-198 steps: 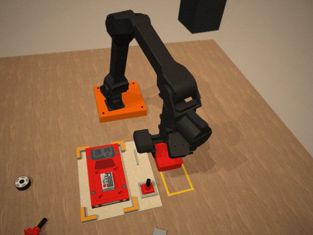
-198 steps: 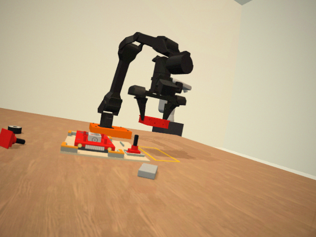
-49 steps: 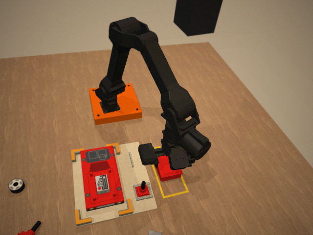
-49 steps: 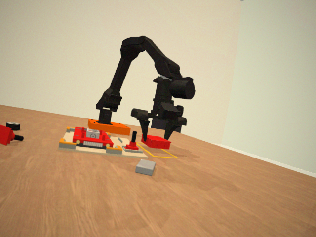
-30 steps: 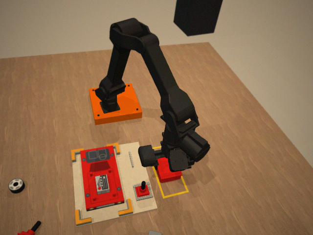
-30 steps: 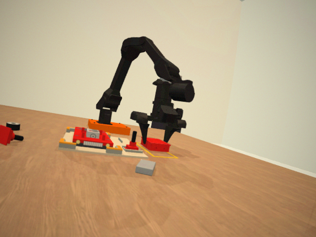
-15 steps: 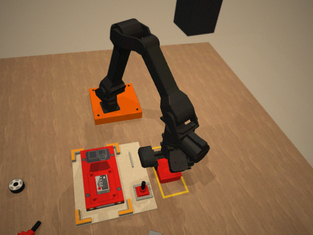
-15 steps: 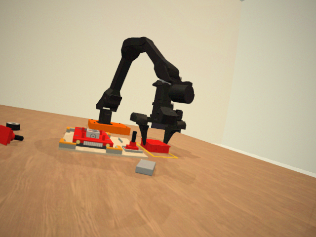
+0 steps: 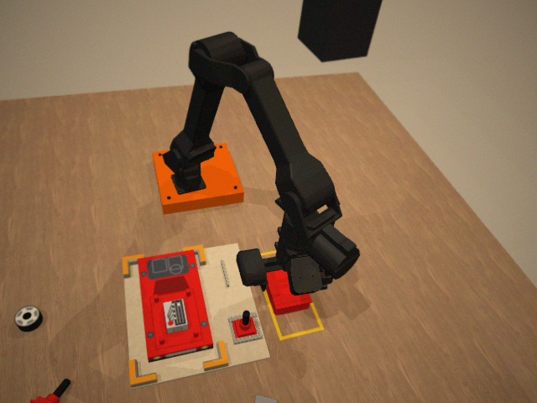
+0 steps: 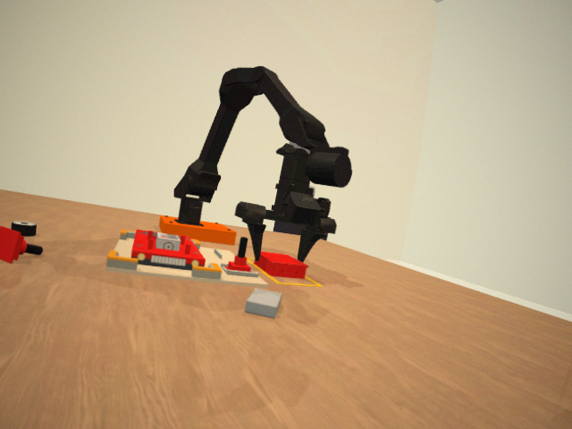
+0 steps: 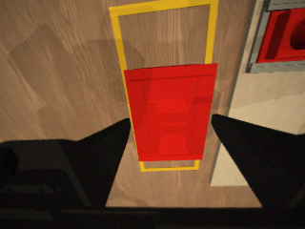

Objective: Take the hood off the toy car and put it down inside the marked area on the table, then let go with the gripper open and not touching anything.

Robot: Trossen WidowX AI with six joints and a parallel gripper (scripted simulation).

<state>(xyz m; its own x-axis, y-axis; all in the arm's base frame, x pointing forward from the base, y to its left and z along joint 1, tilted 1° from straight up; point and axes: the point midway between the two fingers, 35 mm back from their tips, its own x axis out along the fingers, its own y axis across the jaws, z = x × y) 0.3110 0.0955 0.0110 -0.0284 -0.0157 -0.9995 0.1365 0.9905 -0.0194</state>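
The hood is right at my gripper tip. From my gripper tip the other things lie so: black wheel 100 mm behind, 440 mm to the right.
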